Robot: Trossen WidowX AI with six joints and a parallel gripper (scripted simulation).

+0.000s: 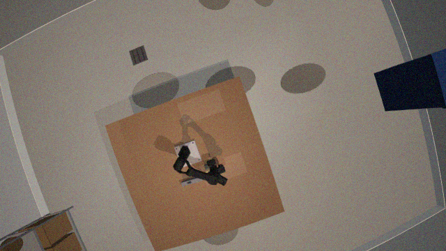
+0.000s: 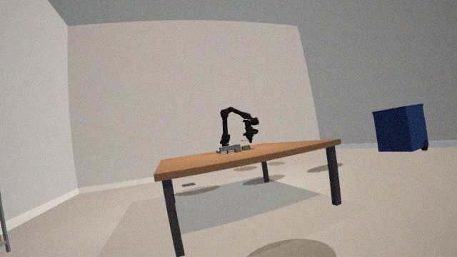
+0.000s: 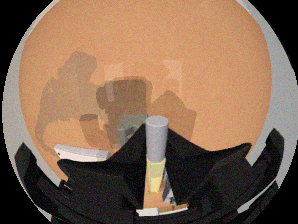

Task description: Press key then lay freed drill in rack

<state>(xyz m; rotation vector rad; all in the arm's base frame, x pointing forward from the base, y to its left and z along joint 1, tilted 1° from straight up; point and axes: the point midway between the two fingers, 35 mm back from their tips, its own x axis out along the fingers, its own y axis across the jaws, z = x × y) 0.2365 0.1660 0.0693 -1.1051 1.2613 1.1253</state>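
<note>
Now: the drill 1 cm behind my gripper tip, 4 cm to the right of it and 3 cm above it. Round my gripper tip: long grey fixture 3 cm ahead, 22 cm to the right, 2 cm below; small grey block 3 cm behind, 4 cm to the right, 4 cm below.
</note>
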